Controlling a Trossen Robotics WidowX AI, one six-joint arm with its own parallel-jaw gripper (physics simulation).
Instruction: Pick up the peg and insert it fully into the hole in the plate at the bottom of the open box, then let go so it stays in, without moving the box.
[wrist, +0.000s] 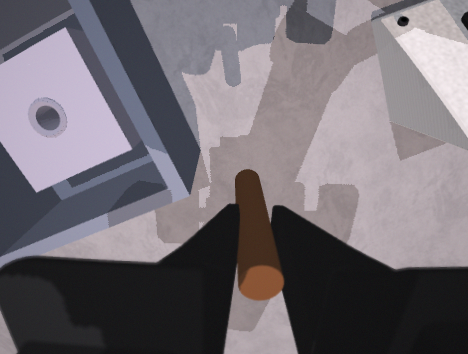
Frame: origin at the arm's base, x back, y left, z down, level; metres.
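Where they show: gripper, fingertip midpoint: (254, 215).
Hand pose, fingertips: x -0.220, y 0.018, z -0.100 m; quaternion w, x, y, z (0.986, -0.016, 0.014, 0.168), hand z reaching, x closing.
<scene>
Things, the pixels of their top centre, and the offset from my fingertips. Level surfaces: height alone.
- brown round peg at its top centre: (265, 285) dx -0.002, dy +0.006, dz -0.031 m
- open box at its top centre: (10, 131) dx -0.125, dy -0.060, dz +0.063 m
- pale plate at its top centre: (45, 119) dx -0.125, dy -0.060, dz +0.100 m
- mottled pale table top at its surface level: dz +0.160 m
A brown round peg (255, 230) is held between the two black fingers of my gripper (254, 215), which is shut on it. The peg's lighter end face points toward the camera and its far end points away, over the table. The open box (135, 100), dark blue-grey, is at the upper left, with part of it outside the view. Inside it lies a pale plate (75, 145) with a round hole ringed in grey (34, 117). The peg is outside the box, to the right of its near corner, apart from the plate and the hole.
A light grey block-like object (425, 95) with small dark holes stands at the upper right. The mottled pale table top (390, 210) shows below and between the box and this object, with shadows of the arm and gripper across it. The box's right wall is near the left finger.
</scene>
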